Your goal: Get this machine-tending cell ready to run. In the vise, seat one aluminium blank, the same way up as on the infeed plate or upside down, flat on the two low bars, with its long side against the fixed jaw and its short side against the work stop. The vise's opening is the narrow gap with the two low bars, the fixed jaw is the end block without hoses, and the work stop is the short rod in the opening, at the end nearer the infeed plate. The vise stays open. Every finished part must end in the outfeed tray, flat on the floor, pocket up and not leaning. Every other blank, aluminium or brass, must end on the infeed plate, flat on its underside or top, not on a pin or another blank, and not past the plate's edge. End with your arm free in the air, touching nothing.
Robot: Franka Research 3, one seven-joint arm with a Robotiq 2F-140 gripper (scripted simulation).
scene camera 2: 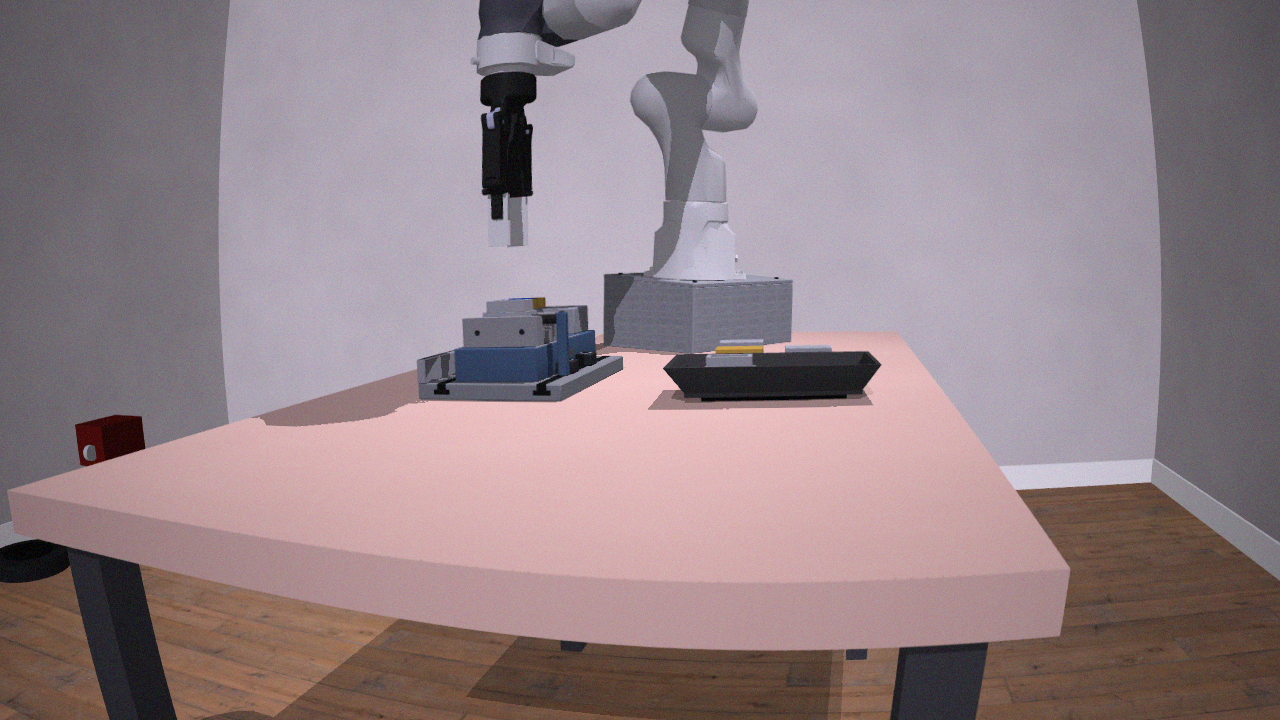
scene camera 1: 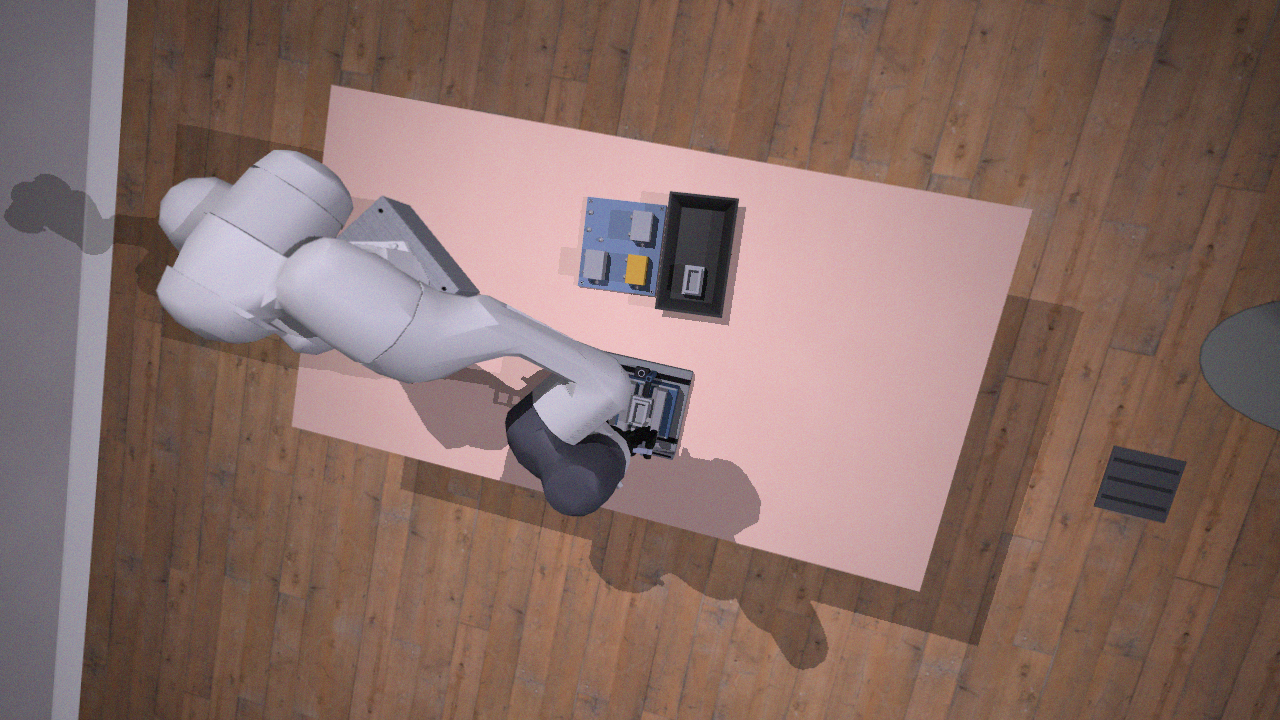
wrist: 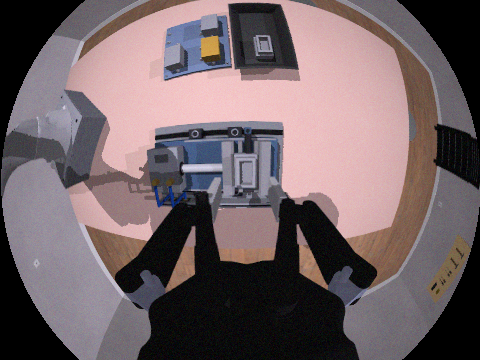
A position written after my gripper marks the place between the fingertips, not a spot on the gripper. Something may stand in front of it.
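My gripper (scene camera 2: 508,246) is visible to me, and I find my gripper (scene camera 1: 631,420) again, as well as my gripper (wrist: 244,187). There is also a vise (scene camera 2: 484,364), and I can see the vise (scene camera 1: 672,395) too.
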